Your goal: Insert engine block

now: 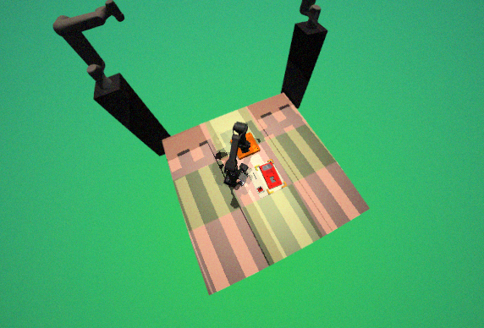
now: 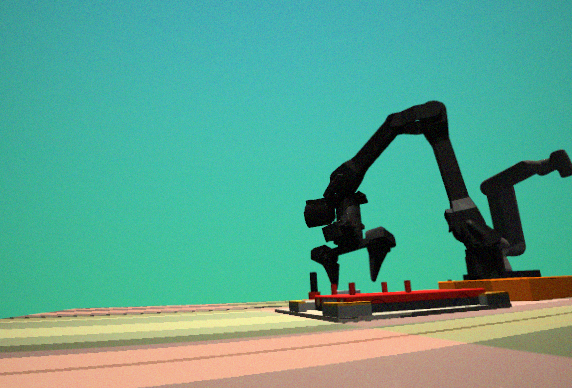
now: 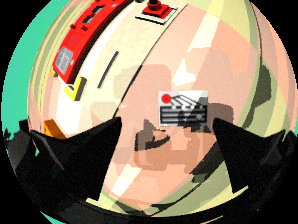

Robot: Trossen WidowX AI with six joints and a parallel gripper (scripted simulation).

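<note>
My gripper tip is now 3 cm above the engine block, 1 cm to the left of it and 1 cm short of it.
</note>
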